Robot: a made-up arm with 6 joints. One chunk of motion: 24 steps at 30 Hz.
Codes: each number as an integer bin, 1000 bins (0 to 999) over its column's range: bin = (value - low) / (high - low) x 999, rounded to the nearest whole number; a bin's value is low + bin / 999 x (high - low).
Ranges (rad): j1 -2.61..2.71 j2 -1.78..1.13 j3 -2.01..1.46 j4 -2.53..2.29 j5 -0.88..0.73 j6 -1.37..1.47
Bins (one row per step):
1: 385 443 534 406 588 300
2: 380 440 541 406 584 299
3: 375 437 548 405 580 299
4: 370 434 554 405 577 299
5: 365 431 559 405 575 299
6: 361 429 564 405 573 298
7: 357 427 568 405 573 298
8: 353 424 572 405 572 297
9: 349 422 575 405 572 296
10: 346 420 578 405 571 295
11: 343 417 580 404 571 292
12: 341 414 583 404 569 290
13: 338 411 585 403 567 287
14: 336 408 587 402 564 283
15: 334 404 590 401 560 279
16: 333 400 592 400 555 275
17: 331 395 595 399 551 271
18: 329 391 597 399 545 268
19: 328 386 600 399 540 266
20: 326 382 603 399 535 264
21: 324 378 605 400 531 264
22: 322 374 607 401 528 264
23: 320 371 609 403 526 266
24: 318 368 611 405 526 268
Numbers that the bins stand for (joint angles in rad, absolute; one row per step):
1: -0.5597 -0.4896 -0.1552 -0.5711 0.0676 -0.5171
2: -0.5864 -0.4983 -0.1309 -0.5711 0.0612 -0.5200
3: -0.6130 -0.5071 -0.1065 -0.5759 0.0547 -0.5200
4: -0.6396 -0.5158 -0.0857 -0.5759 0.0499 -0.5200
5: -0.6663 -0.5245 -0.0683 -0.5759 0.0467 -0.5200
6: -0.6876 -0.5304 -0.0510 -0.5759 0.0435 -0.5228
7: -0.7089 -0.5362 -0.0371 -0.5759 0.0435 -0.5228
8: -0.7302 -0.5449 -0.0232 -0.5759 0.0418 -0.5257
9: -0.7515 -0.5508 -0.0128 -0.5759 0.0418 -0.5285
10: -0.7674 -0.5566 -0.0023 -0.5759 0.0402 -0.5314
11: -0.7834 -0.5653 0.0046 -0.5808 0.0402 -0.5399
12: -0.7941 -0.5741 0.0150 -0.5808 0.0370 -0.5456
13: -0.8100 -0.5828 0.0220 -0.5856 0.0338 -0.5541
14: -0.8207 -0.5915 0.0289 -0.5904 0.0289 -0.5655
15: -0.8313 -0.6032 0.0393 -0.5952 0.0225 -0.5768
16: -0.8367 -0.6148 0.0463 -0.6001 0.0144 -0.5882
17: -0.8473 -0.6294 0.0567 -0.6049 0.0080 -0.5996
18: -0.8580 -0.6411 0.0637 -0.6049 -0.0017 -0.6081
19: -0.8633 -0.6556 0.0741 -0.6049 -0.0097 -0.6138
20: -0.8739 -0.6673 0.0845 -0.6049 -0.0178 -0.6195
21: -0.8846 -0.6789 0.0915 -0.6001 -0.0242 -0.6195
22: -0.8952 -0.6906 0.0984 -0.5952 -0.0291 -0.6195
23: -0.9059 -0.6993 0.1053 -0.5856 -0.0323 -0.6138
24: -0.9165 -0.7080 0.1123 -0.5759 -0.0323 -0.6081

